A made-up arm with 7 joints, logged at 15 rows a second.
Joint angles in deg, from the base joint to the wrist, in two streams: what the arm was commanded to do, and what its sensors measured. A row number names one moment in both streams.
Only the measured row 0 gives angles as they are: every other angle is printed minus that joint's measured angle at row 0.
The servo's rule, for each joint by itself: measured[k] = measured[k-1] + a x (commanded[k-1-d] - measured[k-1]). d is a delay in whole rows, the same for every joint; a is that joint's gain. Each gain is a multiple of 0.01, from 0.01 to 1. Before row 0 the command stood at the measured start. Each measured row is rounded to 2 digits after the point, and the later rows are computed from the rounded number. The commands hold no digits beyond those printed.
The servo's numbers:
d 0
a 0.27 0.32 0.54 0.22 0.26 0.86 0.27
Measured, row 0:
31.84 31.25 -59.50 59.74 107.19 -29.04 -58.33
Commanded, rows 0 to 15:
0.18 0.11 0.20 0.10 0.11 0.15 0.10
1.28 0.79 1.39 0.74 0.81 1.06 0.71
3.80 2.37 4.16 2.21 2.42 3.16 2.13
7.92 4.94 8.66 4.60 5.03 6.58 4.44
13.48 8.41 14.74 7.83 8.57 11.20 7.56
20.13 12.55 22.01 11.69 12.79 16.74 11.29
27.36 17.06 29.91 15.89 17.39 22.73 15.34
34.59 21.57 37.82 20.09 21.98 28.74 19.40
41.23 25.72 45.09 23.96 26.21 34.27 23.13
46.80 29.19 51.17 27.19 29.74 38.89 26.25
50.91 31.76 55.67 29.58 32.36 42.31 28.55
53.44 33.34 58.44 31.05 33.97 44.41 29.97
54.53 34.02 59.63 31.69 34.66 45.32 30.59
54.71 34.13 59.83 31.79 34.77 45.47 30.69
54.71 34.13 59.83 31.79 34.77 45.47 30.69
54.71 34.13 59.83 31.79 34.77 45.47 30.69
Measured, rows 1 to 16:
0.05 0.04 0.11 0.02 0.03 0.13 0.03
0.38 0.28 0.80 0.18 0.23 0.93 0.21
1.30 0.95 2.61 0.63 0.80 2.85 0.73
3.09 2.23 5.88 1.50 1.90 6.06 1.73
5.90 4.21 10.66 2.89 3.63 10.48 3.30
9.74 6.88 16.79 4.83 6.01 15.86 5.46
14.50 10.14 23.87 7.26 8.97 21.77 8.13
19.92 13.80 31.40 10.08 12.35 27.76 11.17
25.67 17.61 38.79 13.13 15.95 33.36 14.40
31.38 21.32 45.48 16.22 19.54 38.12 17.60
36.65 24.66 50.98 19.16 22.87 41.72 20.56
41.18 27.44 55.01 21.78 25.76 44.03 23.10
44.78 29.55 57.50 23.96 28.07 45.14 25.12
47.46 31.02 58.76 25.68 29.81 45.42 26.62
49.42 32.02 59.34 27.02 31.10 45.46 27.72
50.85 32.70 59.60 28.07 32.05 45.47 28.52

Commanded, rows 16 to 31:
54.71 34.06 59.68 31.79 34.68 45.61 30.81
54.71 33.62 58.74 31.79 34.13 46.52 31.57
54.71 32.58 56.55 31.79 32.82 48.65 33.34
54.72 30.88 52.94 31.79 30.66 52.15 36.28
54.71 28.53 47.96 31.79 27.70 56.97 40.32
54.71 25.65 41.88 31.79 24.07 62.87 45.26
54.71 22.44 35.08 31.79 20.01 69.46 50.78
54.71 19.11 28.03 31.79 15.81 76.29 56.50
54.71 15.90 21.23 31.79 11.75 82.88 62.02
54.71 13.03 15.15 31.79 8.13 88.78 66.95
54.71 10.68 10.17 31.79 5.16 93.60 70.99
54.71 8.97 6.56 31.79 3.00 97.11 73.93
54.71 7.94 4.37 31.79 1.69 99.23 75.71
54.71 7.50 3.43 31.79 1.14 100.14 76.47
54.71 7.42 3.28 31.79 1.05 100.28 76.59
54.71 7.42 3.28 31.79 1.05 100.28 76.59
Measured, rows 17 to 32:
51.89 33.14 59.64 28.89 32.73 45.59 29.14
52.65 33.29 59.15 29.53 33.09 46.39 29.80
53.21 33.06 57.75 30.03 33.02 48.33 30.76
53.62 32.36 55.15 30.42 32.41 51.62 32.25
53.91 31.13 51.27 30.72 31.19 56.22 34.43
54.13 29.38 46.20 30.96 29.34 61.94 37.35
54.29 27.16 40.20 31.14 26.91 68.41 40.98
54.40 24.58 33.63 31.28 24.02 75.19 45.17
54.48 21.80 26.93 31.39 20.83 81.80 49.72
54.54 18.99 20.57 31.48 17.53 87.80 54.37
54.59 16.33 14.95 31.55 14.31 92.79 58.86
54.62 13.97 10.42 31.60 11.37 96.51 62.93
54.64 12.04 7.15 31.64 8.85 98.85 66.38
54.66 10.59 5.14 31.67 6.85 99.96 69.10
54.67 9.58 4.14 31.70 5.34 100.24 71.12
54.68 8.89 3.68 31.72 4.22 100.27 72.60

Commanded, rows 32 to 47:
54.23 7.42 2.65 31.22 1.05 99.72 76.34
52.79 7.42 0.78 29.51 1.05 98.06 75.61
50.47 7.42 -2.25 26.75 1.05 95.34 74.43
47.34 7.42 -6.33 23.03 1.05 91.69 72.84
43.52 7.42 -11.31 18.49 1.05 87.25 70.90
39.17 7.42 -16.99 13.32 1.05 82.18 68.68
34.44 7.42 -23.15 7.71 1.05 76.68 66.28
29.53 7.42 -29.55 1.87 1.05 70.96 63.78
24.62 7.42 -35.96 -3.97 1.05 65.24 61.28
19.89 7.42 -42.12 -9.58 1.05 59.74 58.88
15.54 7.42 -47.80 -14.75 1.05 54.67 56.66
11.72 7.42 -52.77 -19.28 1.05 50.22 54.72
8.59 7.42 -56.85 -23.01 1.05 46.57 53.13
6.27 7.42 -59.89 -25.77 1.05 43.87 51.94
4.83 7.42 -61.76 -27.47 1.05 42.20 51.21
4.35 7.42 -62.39 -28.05 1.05 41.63 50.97
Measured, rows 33 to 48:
54.56 8.42 3.12 31.61 3.40 99.80 73.61
54.08 8.10 1.86 31.15 2.79 98.30 74.15
53.11 7.88 -0.36 30.18 2.34 95.75 74.23
51.55 7.73 -3.58 28.61 2.00 92.26 73.85
49.38 7.63 -7.75 26.38 1.75 87.95 73.05
46.62 7.56 -12.74 23.51 1.57 82.99 71.87
43.33 7.52 -18.36 20.03 1.43 77.56 70.36
39.60 7.49 -24.40 16.03 1.33 71.88 68.58
35.56 7.47 -30.64 11.63 1.26 66.17 66.61
31.33 7.45 -36.84 6.96 1.21 60.64 64.52
27.07 7.44 -42.76 2.18 1.17 55.51 62.40
22.93 7.43 -48.17 -2.54 1.14 50.96 60.33
19.06 7.43 -52.86 -7.04 1.12 47.18 58.39
15.61 7.43 -56.66 -11.16 1.10 44.33 56.65
12.70 7.43 -59.41 -14.75 1.09 42.50 55.18
10.45 7.43 -61.02 -17.68 1.08 41.75 54.04

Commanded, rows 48 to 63:
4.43 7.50 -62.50 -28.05 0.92 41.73 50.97
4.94 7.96 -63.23 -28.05 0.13 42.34 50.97
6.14 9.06 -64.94 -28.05 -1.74 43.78 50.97
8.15 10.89 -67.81 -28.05 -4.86 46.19 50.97
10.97 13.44 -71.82 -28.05 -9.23 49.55 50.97
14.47 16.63 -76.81 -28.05 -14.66 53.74 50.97
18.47 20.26 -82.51 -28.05 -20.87 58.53 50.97
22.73 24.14 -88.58 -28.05 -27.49 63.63 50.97
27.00 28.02 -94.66 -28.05 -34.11 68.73 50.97
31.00 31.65 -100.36 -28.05 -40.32 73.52 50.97
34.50 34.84 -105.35 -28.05 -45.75 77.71 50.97
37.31 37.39 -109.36 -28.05 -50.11 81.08 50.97
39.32 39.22 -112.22 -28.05 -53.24 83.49 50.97
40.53 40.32 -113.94 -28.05 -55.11 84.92 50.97
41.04 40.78 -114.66 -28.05 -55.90 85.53 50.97
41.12 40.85 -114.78 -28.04 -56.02 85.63 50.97
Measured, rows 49 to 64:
8.82 7.45 -61.82 -19.96 1.04 41.73 53.21
7.77 7.61 -62.58 -21.74 0.80 42.25 52.61
7.33 8.07 -63.85 -23.13 0.14 43.57 52.17
7.55 8.97 -65.99 -24.21 -1.16 45.82 51.85
8.47 10.40 -69.14 -25.05 -3.26 49.03 51.61
10.09 12.39 -73.28 -25.71 -6.22 53.08 51.44
12.35 14.91 -78.26 -26.22 -10.03 57.77 51.31
15.15 17.86 -83.83 -26.62 -14.57 62.81 51.22
18.35 21.11 -89.68 -26.93 -19.65 67.90 51.15
21.77 24.48 -95.45 -27.18 -25.02 72.73 51.10
25.21 27.80 -100.80 -27.37 -30.41 77.01 51.06
28.48 30.87 -105.42 -27.52 -35.53 80.51 51.04
31.41 33.54 -109.09 -27.64 -40.13 83.07 51.02
33.87 35.71 -111.71 -27.73 -44.02 84.66 51.01
35.81 37.33 -113.30 -27.80 -47.11 85.41 51.00
37.24 38.46 -114.10 -27.85 -49.43 85.60 50.99

